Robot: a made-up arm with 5 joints. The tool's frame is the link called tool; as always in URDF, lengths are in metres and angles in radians.
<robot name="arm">
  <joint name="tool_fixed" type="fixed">
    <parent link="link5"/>
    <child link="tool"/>
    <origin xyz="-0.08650 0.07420 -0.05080"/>
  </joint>
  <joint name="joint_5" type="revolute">
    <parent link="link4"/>
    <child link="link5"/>
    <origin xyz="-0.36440 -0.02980 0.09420"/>
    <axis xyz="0 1 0"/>
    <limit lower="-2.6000" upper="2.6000"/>
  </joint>
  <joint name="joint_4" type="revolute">
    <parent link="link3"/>
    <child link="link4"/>
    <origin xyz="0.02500 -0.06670 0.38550"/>
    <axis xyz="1 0 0"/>
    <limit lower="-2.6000" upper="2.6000"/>
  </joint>
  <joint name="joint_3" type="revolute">
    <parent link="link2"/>
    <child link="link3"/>
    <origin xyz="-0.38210 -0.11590 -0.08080"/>
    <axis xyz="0 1 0"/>
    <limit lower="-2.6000" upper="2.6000"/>
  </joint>
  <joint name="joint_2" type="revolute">
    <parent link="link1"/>
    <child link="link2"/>
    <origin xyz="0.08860 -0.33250 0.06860"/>
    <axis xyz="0 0 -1"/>
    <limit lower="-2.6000" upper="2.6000"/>
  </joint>
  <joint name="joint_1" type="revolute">
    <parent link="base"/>
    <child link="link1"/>
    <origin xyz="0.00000 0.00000 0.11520"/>
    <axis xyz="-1 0 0"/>
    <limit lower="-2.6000" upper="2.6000"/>
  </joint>
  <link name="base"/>
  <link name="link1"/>
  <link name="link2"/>
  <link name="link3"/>
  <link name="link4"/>
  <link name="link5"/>
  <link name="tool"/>
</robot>
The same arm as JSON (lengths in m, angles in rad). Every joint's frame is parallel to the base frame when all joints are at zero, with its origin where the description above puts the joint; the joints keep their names.
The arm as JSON. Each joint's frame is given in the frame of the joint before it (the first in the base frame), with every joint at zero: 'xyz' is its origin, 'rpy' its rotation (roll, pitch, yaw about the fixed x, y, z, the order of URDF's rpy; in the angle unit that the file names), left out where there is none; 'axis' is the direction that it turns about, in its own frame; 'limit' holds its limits. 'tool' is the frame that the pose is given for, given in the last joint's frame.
{"units": {"length": "m", "angle": "rad"}, "joints": [{"name": "joint_1", "type": "revolute", "origin": {"xyz": [0.0, 0.0, 0.1152]}, "axis": [-1.0, 0.0, 0.0], "limit": {"lower": -2.6, "upper": 2.6}}, {"name": "joint_2", "type": "revolute", "origin": {"xyz": [0.0886, -0.3325, 0.0686]}, "axis": [0.0, 0.0, -1.0], "limit": {"lower": -2.6, "upper": 2.6}}, {"name": "joint_3", "type": "revolute", "origin": {"xyz": [-0.3821, -0.1159, -0.0808]}, "axis": [0.0, 1.0, 0.0], "limit": {"lower": -2.6, "upper": 2.6}}, {"name": "joint_4", "type": "revolute", "origin": {"xyz": [0.025, -0.0667, 0.3855]}, "axis": [1.0, 0.0, 0.0], "limit": {"lower": -2.6, "upper": 2.6}}, {"name": "joint_5", "type": "revolute", "origin": {"xyz": [-0.3644, -0.0298, 0.0942]}, "axis": [0.0, 1.0, 0.0], "limit": {"lower": -2.6, "upper": 2.6}}], "tool": {"origin": {"xyz": [-0.0865, 0.0742, -0.0508]}}}
